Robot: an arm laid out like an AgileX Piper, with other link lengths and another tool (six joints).
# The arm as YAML. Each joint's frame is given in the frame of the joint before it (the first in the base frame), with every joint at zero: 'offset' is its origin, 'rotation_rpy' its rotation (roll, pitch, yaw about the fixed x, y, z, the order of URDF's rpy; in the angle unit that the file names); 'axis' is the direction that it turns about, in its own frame. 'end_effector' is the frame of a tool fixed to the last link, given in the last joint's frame.
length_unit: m
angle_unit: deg
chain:
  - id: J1
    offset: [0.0, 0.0, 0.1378]
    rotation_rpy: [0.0, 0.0, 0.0]
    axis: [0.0, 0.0, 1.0]
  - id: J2
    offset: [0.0, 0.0, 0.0]
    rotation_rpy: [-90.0, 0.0, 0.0]
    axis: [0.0, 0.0, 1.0]
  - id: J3
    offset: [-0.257, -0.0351, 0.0]
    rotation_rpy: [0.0, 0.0, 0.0]
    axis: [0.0, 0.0, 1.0]
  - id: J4
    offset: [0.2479, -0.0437, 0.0]
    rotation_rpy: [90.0, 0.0, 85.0]
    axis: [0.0, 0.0, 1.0]
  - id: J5
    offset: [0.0, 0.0, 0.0]
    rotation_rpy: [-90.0, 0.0, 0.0]
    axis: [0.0, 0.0, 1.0]
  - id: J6
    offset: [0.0, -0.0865, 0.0]
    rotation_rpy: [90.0, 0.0, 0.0]
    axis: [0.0, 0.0, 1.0]
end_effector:
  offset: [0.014, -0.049, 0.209]
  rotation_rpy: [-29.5, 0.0, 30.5]
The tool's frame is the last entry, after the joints.
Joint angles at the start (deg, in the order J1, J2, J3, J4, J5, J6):
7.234, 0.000, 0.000, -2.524, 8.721, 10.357
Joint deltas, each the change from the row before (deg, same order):
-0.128, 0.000, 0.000, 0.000, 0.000, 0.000
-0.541, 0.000, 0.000, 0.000, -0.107, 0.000
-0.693, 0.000, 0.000, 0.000, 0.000, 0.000
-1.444, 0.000, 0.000, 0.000, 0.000, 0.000
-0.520, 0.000, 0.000, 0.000, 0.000, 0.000
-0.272, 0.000, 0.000, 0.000, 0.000, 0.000
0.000, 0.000, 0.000, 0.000, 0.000, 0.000
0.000, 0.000, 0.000, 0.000, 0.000, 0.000
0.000, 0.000, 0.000, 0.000, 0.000, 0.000
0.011, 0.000, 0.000, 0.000, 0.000, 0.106
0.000, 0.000, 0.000, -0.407, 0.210, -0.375
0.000, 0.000, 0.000, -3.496, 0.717, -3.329
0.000, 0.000, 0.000, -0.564, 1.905, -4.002
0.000, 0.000, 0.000, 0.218, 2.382, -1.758
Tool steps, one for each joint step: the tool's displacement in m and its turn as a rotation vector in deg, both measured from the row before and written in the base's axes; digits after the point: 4 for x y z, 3 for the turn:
0.0000, -0.0006, 0.0000, 0.000, 0.000, -0.128
-0.0001, -0.0027, 0.0005, 0.012, -0.106, -0.536
-0.0002, -0.0035, 0.0000, 0.000, 0.000, -0.693
-0.0006, -0.0072, 0.0000, 0.000, 0.000, -1.444
-0.0003, -0.0026, 0.0000, 0.000, 0.000, -0.520
-0.0001, -0.0014, 0.0000, 0.000, 0.000, -0.272
0.0000, 0.0000, 0.0000, 0.000, 0.000, 0.000
0.0000, 0.0000, 0.0000, 0.000, 0.000, 0.000
0.0000, 0.0000, 0.0000, 0.000, 0.000, 0.000
0.0000, 0.0001, -0.0001, 0.106, 0.006, 0.004
-0.0001, -0.0007, -0.0004, -0.791, 0.162, -0.021
-0.0003, -0.0052, 0.0023, -6.832, 0.324, -0.122
-0.0011, -0.0027, -0.0057, -4.642, 1.685, 0.107
-0.0020, -0.0016, -0.0107, -1.651, 2.310, -0.034

